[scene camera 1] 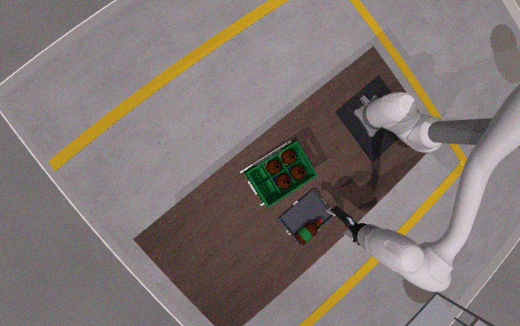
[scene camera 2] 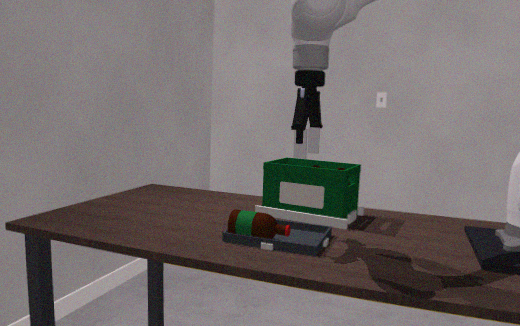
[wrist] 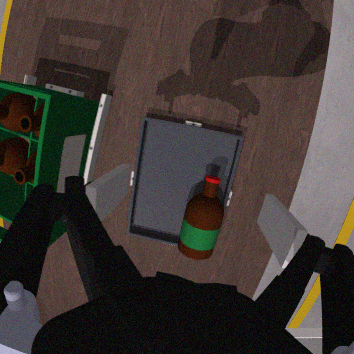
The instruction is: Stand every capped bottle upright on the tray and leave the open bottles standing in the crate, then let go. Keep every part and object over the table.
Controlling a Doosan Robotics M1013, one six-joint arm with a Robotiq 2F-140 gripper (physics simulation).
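Frame: origin at the arm's base, x left, y back, z up, level; metres.
Seen in the pictures: gripper, between the fingertips: (scene camera 1: 337,220) (scene camera 2: 306,155) (wrist: 195,194); arm's base, origin of its link: (scene camera 1: 372,116).
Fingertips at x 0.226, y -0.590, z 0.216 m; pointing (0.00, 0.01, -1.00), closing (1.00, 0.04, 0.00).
Offsets run from my fingertips to a thing's top centre. "*": to the spot under its first point. Level surfaces: height alone.
A brown bottle {dy -0.103, dx +0.041, dz -0.155 m} (scene camera 1: 306,232) (scene camera 2: 246,223) (wrist: 202,215) with a green label and red cap lies on its side on the dark grey tray {* dy -0.070, dx -0.051, dz -0.229 m} (scene camera 1: 302,211) (scene camera 2: 309,234) (wrist: 162,175). Its capped neck points along the tray; its base end is at a short wall. The green crate {dy -0.066, dx -0.310, dz -0.059 m} (scene camera 1: 268,201) (scene camera 2: 347,192) (wrist: 75,112) holds several upright brown bottles {dy -0.066, dx -0.351, dz -0.071 m} (scene camera 1: 274,166) {* dy +0.025, dx -0.321, dz -0.111 m} (wrist: 14,111) with dark uncapped mouths. My gripper (scene camera 1: 340,223) (scene camera 2: 306,148) (wrist: 195,194) is wide open and empty, well above the tray, its fingers either side of the bottle in the wrist view.
The crate stands close beside the tray, with white brackets along its foot; small white brackets hold the tray's sides. The brown table's {dz -0.234 m} (scene camera 1: 200,240) (scene camera 2: 125,210) long edge runs near the tray. The arm's dark base plate (scene camera 1: 350,112) is at the table's other end.
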